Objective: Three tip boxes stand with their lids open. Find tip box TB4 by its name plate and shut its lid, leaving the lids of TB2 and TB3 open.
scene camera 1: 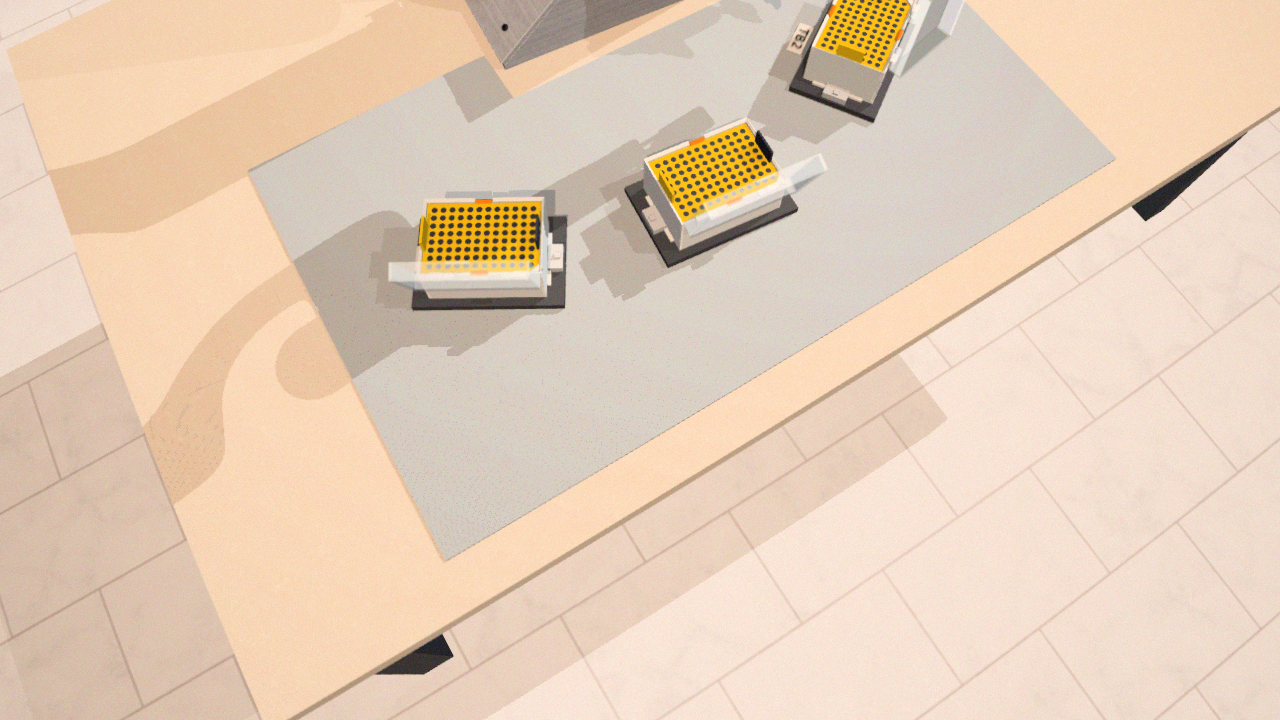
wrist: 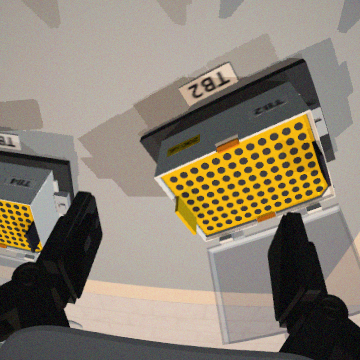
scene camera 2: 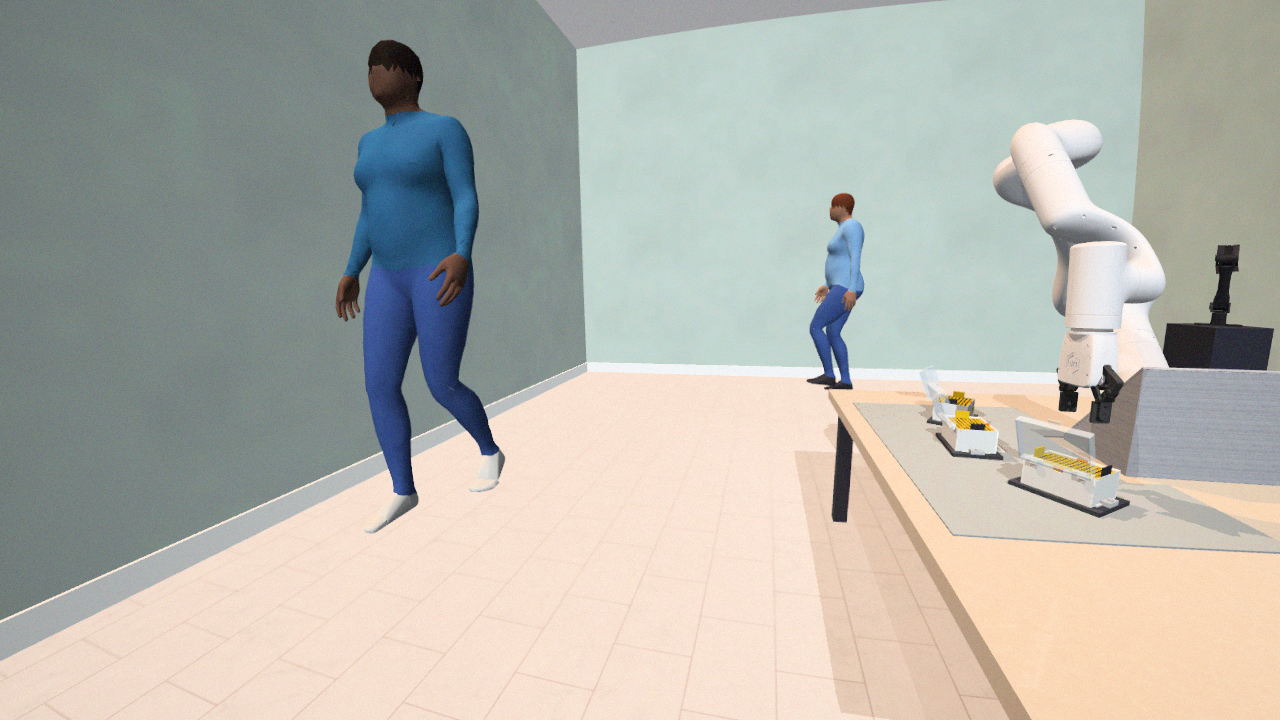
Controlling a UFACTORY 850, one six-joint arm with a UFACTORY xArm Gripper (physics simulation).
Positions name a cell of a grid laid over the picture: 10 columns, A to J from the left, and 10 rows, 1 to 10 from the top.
In view: the gripper (scene camera 2: I6), a grey mat (scene camera 1: D6) and a name plate (wrist: G3).
The gripper shows as well in the wrist view (wrist: F7). The grey mat also shows in the wrist view (wrist: C3) and in scene camera 2 (scene camera 2: H7).
